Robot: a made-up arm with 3 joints.
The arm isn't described. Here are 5 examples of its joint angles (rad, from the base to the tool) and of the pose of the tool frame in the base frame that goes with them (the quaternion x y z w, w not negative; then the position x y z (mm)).
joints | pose
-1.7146 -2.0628 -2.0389 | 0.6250 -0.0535 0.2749 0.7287 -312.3 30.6 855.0
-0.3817 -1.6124 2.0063 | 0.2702 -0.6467 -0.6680 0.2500 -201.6 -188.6 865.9
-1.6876 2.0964 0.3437 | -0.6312 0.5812 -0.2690 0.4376 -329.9 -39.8 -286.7
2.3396 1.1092 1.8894 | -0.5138 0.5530 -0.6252 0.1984 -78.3 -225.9 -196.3
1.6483 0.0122 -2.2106 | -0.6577 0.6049 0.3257 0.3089 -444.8 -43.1 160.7
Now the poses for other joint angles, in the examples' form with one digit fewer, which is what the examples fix.
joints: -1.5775 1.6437 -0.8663
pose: -0.266 0.673 -0.655 0.217 -200 -126 -300
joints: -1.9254 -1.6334 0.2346
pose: 0.348 -0.640 -0.607 0.318 -304 17 862
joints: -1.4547 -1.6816 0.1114
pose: 0.531 -0.522 -0.474 0.470 -293 -136 855
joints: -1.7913 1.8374 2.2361
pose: -0.643 -0.070 0.239 0.724 -201 178 -298
